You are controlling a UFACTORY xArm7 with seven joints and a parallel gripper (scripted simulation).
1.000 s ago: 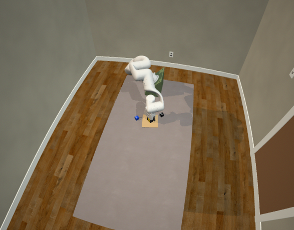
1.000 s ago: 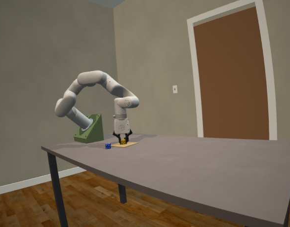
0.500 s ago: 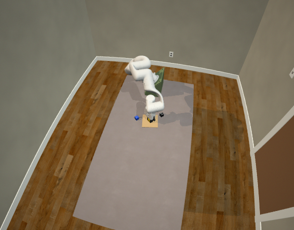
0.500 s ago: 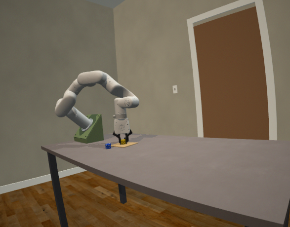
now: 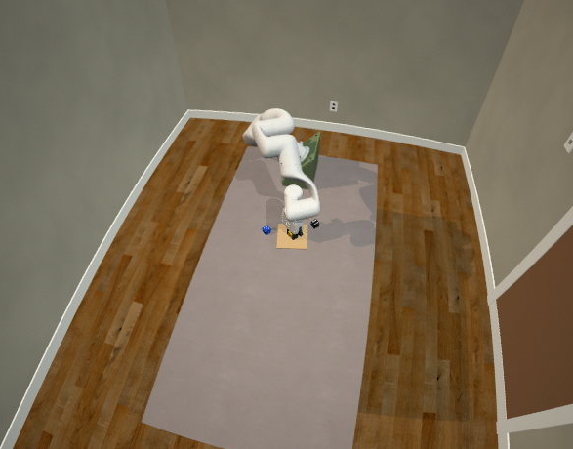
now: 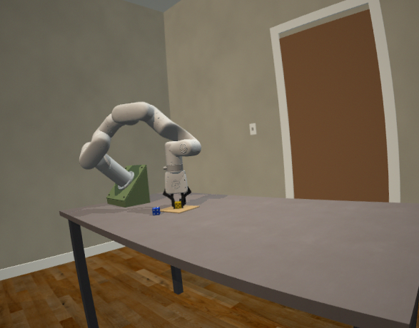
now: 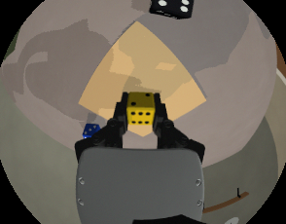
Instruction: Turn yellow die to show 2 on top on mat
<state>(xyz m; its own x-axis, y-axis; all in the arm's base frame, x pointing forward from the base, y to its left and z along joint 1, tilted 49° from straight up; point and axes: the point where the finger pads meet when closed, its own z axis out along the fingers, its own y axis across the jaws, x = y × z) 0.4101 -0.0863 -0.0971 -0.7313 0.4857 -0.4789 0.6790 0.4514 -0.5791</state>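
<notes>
My hand is 1 cm above the yellow die. Round my hand: blue die (1 cm behind, 12 cm to the right, 1 cm below); then black die (8 cm behind, 10 cm to the left, 1 cm below); then tan mat (2 cm below).
</notes>
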